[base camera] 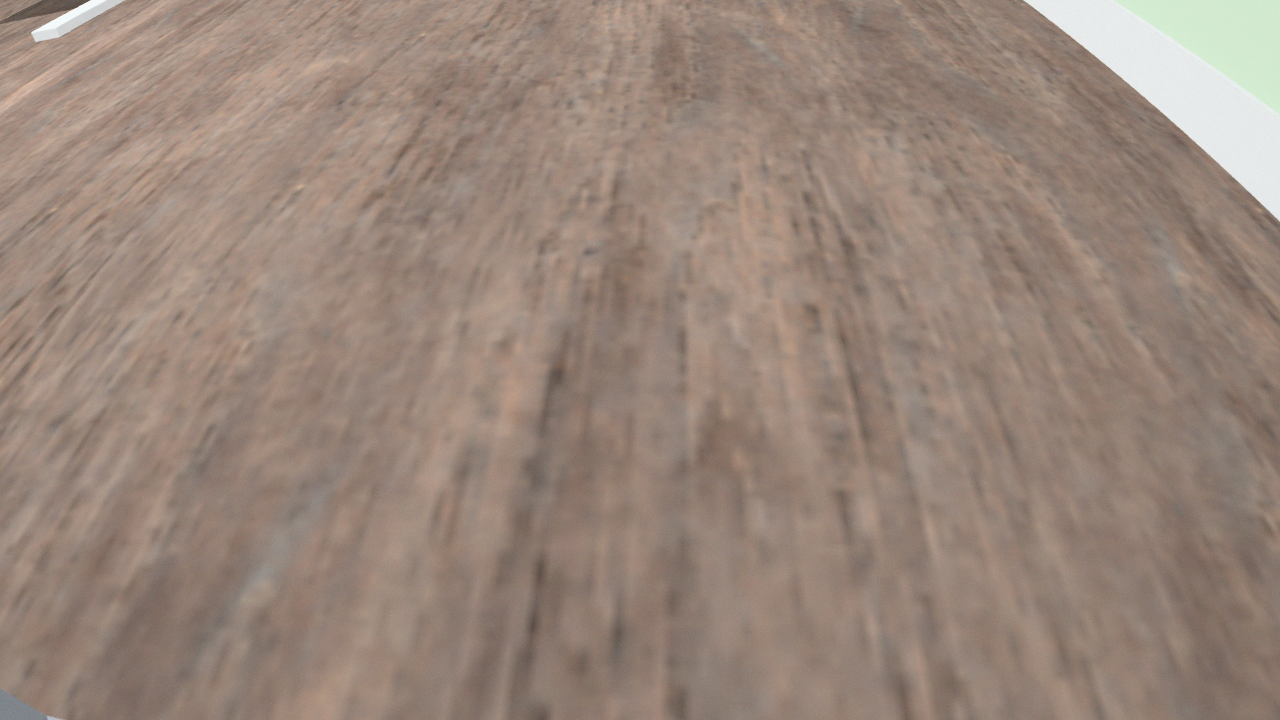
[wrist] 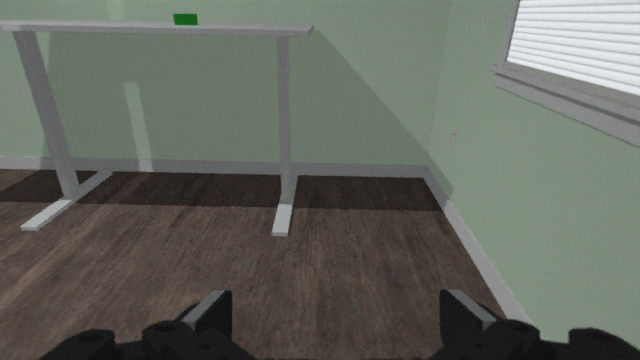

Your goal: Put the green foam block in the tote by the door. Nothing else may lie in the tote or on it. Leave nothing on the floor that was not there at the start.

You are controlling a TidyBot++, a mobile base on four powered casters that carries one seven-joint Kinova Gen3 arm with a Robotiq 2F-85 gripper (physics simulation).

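Places are measured from the arm's base along level axes (x ahead, y right, z down), in metres.
Pixels of known places: gripper, fingertip midpoint: [wrist: 335,313].
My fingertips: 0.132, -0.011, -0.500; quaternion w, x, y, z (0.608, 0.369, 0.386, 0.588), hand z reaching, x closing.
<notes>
For each thing: its top centre in the pictures, then the offset to it from my fingertips, as dx, dy, dz. "pt": a spot on its surface instead. Level surfaces: height alone.
- green block at its top centre: [wrist: 184,13] +1.650, -0.654, -0.099
- tall table at its surface level: dz -0.051
- right leg at a spot on its surface: [wrist: 283,110] pt +1.702, -0.229, +0.341
A green block [wrist: 185,19] sits on top of a tall table [wrist: 240,29] at the upper left of the wrist view; at this distance I cannot tell whether it is foam. My gripper [wrist: 335,313] is open with its fingers wide apart and floor showing between them. It is well short of the table and lower than the table top in the view. The tote and the door do not show in either view.
The table has a right leg [wrist: 283,110] and a left leg [wrist: 47,115] on long feet. One white foot [base camera: 76,19] shows at the base view's upper left. A wall with a window [wrist: 580,45] and a baseboard [wrist: 480,250] [base camera: 1172,98] runs along the right.
</notes>
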